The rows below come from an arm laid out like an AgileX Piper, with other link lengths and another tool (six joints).
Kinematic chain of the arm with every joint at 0, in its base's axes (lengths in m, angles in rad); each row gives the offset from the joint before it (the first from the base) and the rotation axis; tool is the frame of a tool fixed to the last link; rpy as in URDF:
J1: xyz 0 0 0.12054 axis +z
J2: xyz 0 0 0 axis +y
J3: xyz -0.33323 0 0.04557 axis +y
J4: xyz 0.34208 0 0.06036 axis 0.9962 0 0.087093
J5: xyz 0 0 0 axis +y
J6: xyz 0.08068 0 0.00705 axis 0.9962 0 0.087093
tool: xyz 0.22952 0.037 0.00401 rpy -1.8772 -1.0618 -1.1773
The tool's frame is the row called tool.
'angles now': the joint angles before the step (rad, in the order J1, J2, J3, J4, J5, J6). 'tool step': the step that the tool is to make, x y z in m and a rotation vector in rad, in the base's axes. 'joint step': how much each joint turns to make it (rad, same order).
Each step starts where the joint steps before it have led.
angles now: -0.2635 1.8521 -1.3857 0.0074 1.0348 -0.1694
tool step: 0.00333 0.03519 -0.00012 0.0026 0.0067 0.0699
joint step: 0.0702 0.0000 0.0000 0.0011 0.0072 0.0000
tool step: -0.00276 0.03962 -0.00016 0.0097 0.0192 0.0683
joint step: 0.0751 0.0000 0.0000 0.0063 0.0205 0.0047
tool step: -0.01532 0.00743 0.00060 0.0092 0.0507 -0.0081
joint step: 0.0100 -0.0021 -0.0001 0.0013 0.0534 0.0185
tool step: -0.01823 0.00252 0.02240 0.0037 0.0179 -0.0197
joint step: 0.0000 -0.0567 0.0115 0.0000 0.0631 0.0207
